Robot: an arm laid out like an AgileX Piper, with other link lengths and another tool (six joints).
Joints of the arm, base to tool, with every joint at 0 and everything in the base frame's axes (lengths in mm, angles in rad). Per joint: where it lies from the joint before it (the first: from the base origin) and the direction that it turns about. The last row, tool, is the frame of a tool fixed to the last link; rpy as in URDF.
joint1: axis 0 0 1 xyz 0 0 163.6
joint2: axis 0 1 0 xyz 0 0 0
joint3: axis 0 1 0 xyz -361.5 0 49.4
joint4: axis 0.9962 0 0.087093 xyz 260.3 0 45.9
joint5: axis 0 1 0 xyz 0 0 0
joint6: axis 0.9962 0 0.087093 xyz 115.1 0 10.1
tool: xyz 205.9 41 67.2 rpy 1.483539 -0.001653 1.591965
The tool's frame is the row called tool.
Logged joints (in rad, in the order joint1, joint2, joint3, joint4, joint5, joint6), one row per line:
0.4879, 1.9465, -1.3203, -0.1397, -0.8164, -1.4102
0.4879, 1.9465, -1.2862, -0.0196, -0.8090, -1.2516
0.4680, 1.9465, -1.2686, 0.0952, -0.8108, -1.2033
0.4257, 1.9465, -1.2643, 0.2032, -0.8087, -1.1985
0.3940, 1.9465, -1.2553, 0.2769, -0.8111, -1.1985
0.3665, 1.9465, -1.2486, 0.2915, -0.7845, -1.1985
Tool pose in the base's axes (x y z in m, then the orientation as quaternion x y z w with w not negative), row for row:
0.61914, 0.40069, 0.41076, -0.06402, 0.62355, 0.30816, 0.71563
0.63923, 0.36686, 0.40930, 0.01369, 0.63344, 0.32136, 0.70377
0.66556, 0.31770, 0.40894, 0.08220, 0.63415, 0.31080, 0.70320
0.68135, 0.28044, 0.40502, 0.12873, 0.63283, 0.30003, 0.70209
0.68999, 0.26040, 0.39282, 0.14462, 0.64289, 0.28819, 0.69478
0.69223, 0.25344, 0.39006, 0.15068, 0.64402, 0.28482, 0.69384
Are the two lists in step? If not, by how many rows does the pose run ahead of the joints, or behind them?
The pose runs 1 row ahead of the joints: the pose in row i belongs to the joints in row i + 1.
